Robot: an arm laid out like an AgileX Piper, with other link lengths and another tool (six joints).
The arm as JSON. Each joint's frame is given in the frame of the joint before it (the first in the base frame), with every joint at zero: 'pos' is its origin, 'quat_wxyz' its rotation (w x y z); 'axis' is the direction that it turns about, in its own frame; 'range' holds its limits. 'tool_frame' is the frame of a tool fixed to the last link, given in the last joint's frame.
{
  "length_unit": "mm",
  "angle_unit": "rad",
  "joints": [
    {
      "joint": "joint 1",
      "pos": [
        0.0,
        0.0,
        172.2
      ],
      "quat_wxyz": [
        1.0,
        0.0,
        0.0,
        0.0
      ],
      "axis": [
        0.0,
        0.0,
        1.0
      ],
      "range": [
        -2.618,
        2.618
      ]
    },
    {
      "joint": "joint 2",
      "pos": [
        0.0,
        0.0,
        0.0
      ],
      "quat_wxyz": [
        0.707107,
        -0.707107,
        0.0,
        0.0
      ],
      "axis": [
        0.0,
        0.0,
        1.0
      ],
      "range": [
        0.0,
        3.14
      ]
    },
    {
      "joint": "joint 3",
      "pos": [
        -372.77,
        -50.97,
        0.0
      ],
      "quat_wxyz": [
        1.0,
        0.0,
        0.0,
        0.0
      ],
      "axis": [
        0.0,
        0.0,
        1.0
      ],
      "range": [
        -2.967,
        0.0
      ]
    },
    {
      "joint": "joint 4",
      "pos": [
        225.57,
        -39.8,
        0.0
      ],
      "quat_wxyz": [
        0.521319,
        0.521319,
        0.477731,
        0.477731
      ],
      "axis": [
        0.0,
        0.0,
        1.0
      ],
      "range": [
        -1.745,
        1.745
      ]
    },
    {
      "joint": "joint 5",
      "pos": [
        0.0,
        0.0,
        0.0
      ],
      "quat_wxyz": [
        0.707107,
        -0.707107,
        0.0,
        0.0
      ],
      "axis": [
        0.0,
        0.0,
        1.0
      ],
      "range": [
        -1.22,
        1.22
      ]
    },
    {
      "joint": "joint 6",
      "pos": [
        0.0,
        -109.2,
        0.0
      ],
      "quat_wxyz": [
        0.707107,
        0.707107,
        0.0,
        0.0
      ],
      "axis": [
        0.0,
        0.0,
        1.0
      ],
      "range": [
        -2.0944,
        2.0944
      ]
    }
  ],
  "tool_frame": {
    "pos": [
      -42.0,
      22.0,
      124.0
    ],
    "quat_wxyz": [
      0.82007,
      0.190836,
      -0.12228,
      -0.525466
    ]
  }
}
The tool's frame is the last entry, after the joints.
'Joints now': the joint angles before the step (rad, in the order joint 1, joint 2, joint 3, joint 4, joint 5, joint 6). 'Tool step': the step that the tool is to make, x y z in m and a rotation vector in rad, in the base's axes. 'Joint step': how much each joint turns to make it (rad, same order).
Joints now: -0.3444 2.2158 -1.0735 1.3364 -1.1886 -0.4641
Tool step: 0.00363 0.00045 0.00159 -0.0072 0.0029 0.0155
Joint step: 0.0000 0.0000 0.0000 -0.0173 0.0009 0.0000
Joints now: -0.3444 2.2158 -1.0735 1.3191 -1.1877 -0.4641
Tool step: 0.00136 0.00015 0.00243 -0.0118 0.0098 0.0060
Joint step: 0.0000 0.0000 0.0000 -0.0093 -0.0080 -0.0081
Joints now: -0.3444 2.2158 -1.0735 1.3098 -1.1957 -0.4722
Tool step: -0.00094 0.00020 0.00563 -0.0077 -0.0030 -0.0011
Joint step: 0.0000 -0.0094 -0.0001 0.0000 -0.0047 -0.0058
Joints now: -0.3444 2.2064 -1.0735 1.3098 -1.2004 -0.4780
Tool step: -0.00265 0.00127 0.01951 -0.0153 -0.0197 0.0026
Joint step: 0.0000 -0.0388 0.0000 0.0000 -0.0012 -0.0171
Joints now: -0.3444 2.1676 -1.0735 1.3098 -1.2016 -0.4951
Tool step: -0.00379 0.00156 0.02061 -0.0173 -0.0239 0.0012
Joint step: 0.0001 -0.0403 -0.0001 -0.0004 -0.0029 -0.0142
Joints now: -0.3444 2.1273 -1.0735 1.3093 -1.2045 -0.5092
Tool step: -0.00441 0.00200 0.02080 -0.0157 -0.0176 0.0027
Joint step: 0.0000 -0.0429 0.0000 0.0010 0.0000 -0.0233
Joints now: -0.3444 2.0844 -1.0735 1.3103 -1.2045 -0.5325
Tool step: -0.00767 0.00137 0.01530 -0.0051 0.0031 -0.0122
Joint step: 0.0000 -0.0376 0.0000 0.0215 -0.0022 -0.0434
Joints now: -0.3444 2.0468 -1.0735 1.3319 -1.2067 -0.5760
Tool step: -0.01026 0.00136 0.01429 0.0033 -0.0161 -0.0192
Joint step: 0.0000 -0.0390 0.0000 0.0300 -0.0002 -0.0275
